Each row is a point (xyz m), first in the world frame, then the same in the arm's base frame.
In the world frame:
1: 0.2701 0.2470 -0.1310
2: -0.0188 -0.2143 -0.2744
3: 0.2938 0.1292 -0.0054
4: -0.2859 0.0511 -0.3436
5: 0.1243 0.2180 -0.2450
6: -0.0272 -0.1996 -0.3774
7: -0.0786 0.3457 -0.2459
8: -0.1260 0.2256 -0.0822
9: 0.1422 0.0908 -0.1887
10: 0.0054 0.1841 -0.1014
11: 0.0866 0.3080 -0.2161
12: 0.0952 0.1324 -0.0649
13: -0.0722 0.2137 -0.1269
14: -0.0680 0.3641 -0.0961
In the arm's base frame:
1: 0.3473 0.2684 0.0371
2: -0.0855 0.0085 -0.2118
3: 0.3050 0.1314 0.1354
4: -0.2094 0.3702 -0.2320
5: 0.2177 0.3254 -0.0855
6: -0.0744 0.0436 -0.3095
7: 0.0869 0.5254 -0.0663
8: -0.0253 0.4099 0.0662
9: 0.1747 0.1949 -0.0571
10: 0.0787 0.3204 0.0432
11: 0.2170 0.4161 -0.0394
12: 0.1341 0.2297 0.0709
13: 0.0239 0.3843 0.0219
14: 0.0856 0.5104 0.0843

